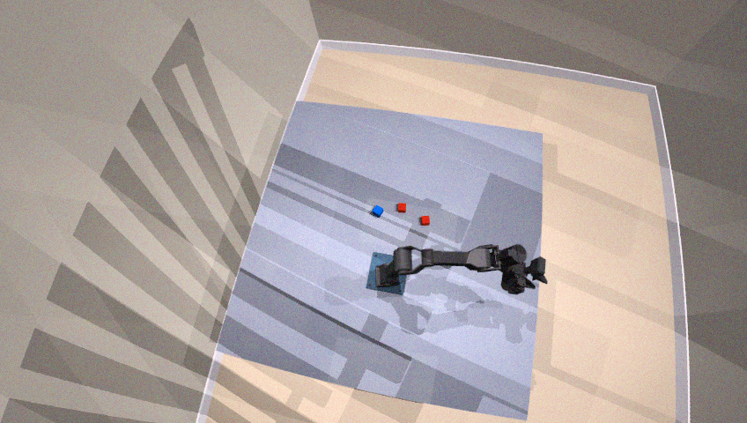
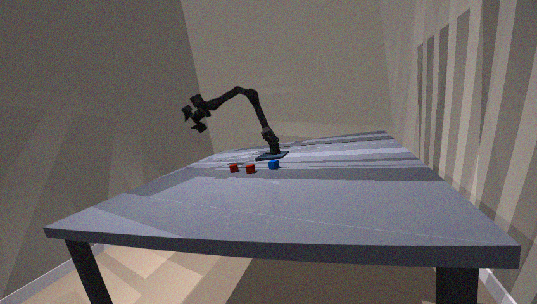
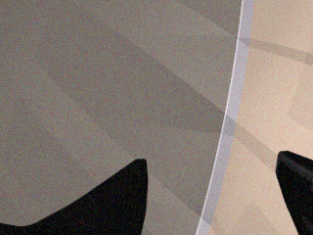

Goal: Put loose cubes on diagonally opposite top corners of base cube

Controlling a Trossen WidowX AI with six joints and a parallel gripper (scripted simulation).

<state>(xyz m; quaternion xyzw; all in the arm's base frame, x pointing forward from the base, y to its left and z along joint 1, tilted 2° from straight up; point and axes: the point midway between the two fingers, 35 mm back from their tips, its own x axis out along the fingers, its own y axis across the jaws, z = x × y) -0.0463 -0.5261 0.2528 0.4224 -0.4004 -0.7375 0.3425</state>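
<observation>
The blue cube lies 360 mm ahead of my gripper tip, 580 mm to the left of it and 260 mm below it.
</observation>
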